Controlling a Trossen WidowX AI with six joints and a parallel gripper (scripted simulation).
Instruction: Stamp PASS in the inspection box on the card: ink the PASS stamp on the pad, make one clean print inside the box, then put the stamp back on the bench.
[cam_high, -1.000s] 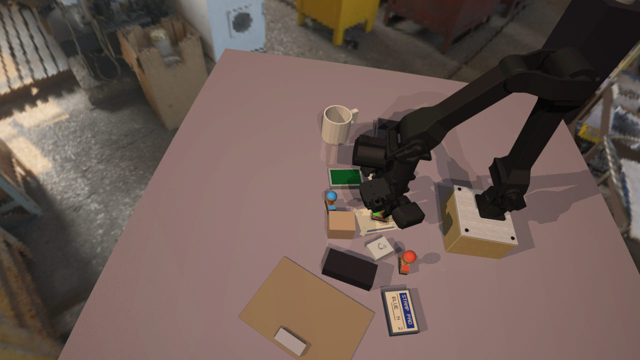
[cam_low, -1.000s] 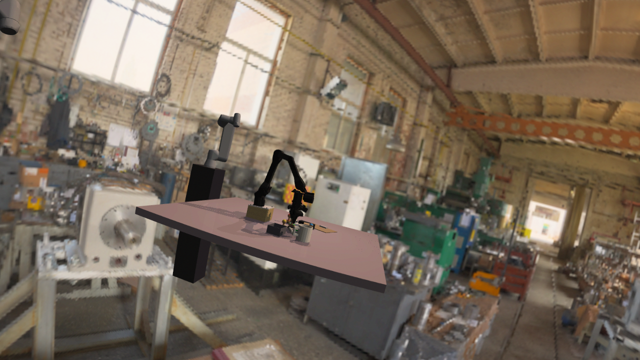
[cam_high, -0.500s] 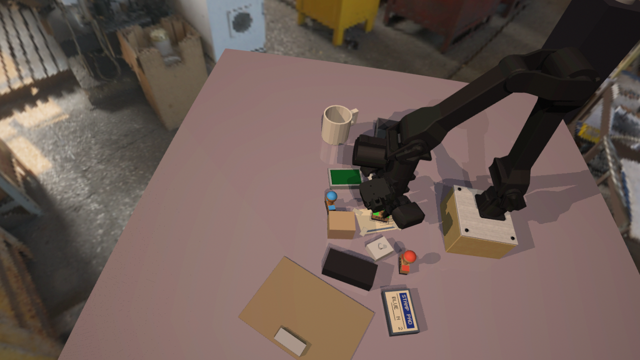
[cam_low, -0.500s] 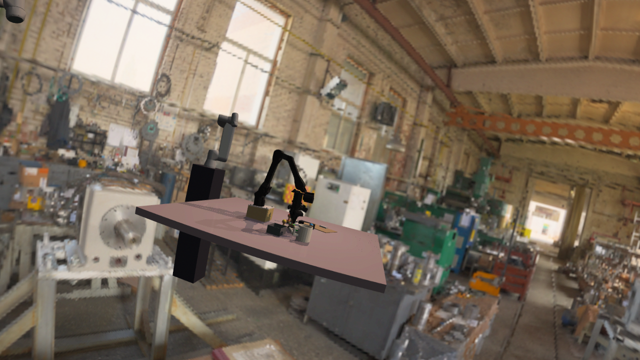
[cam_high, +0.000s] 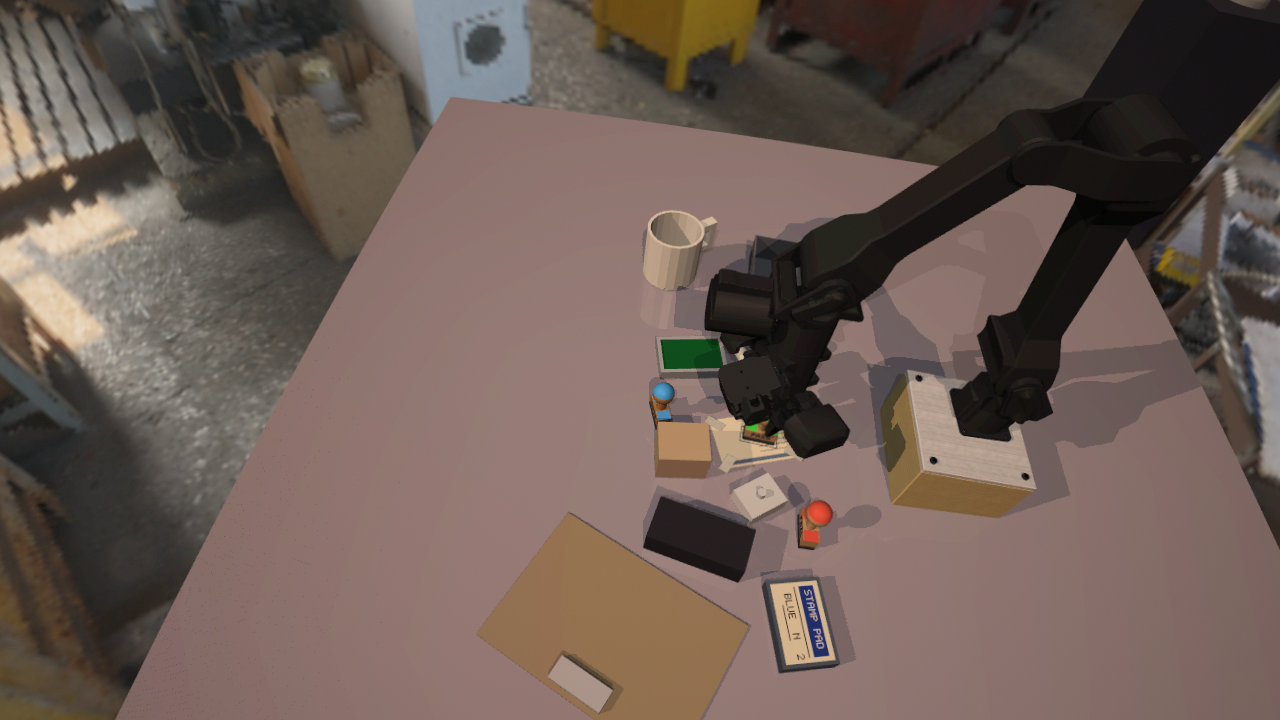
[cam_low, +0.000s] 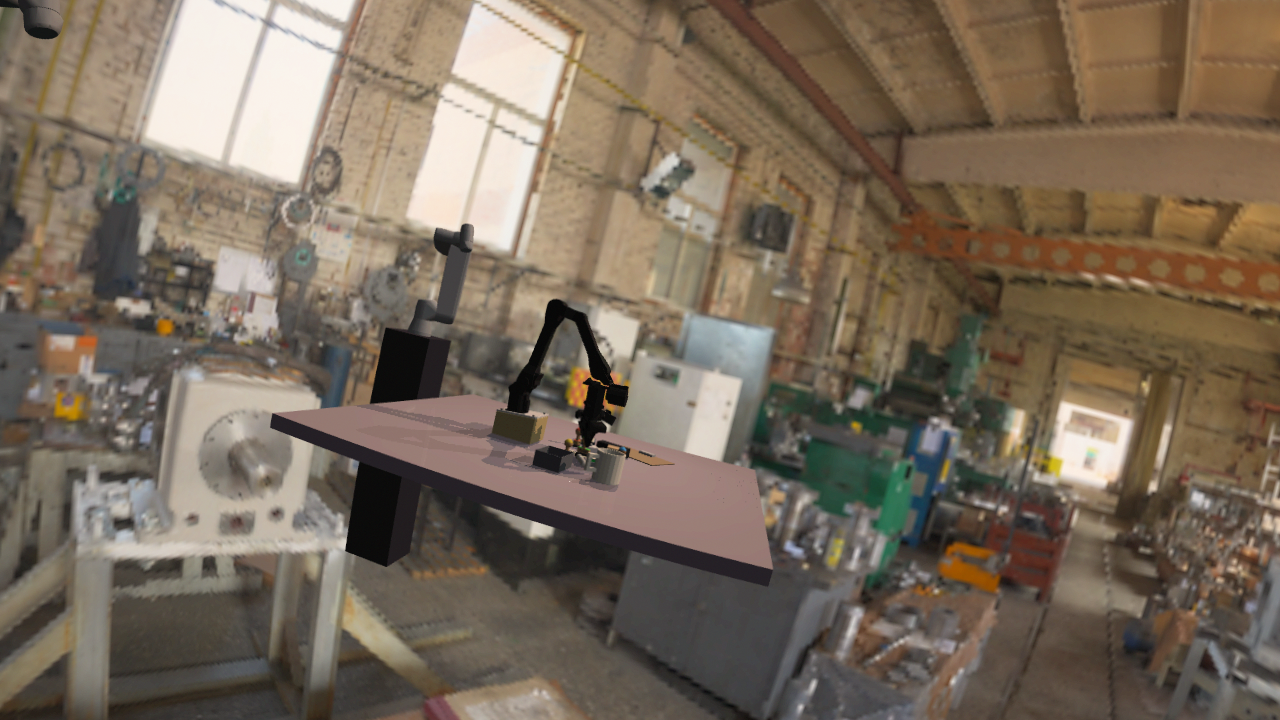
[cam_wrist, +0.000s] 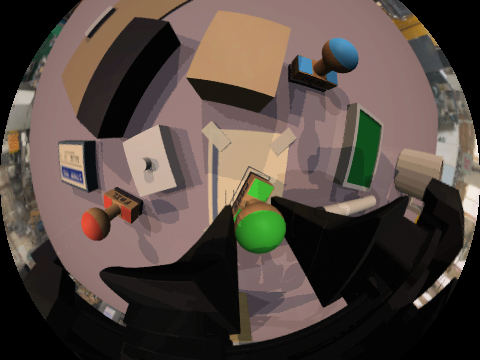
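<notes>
Now: gripper tip 10 mm above the green-knobbed PASS stamp. Also, from my gripper tip: brown box: 100 mm ahead, 40 mm to the left, 10 mm below; marker: 10 mm ahead, 100 mm to the right, 20 mm below; taped paper card: 30 mm below.
</notes>
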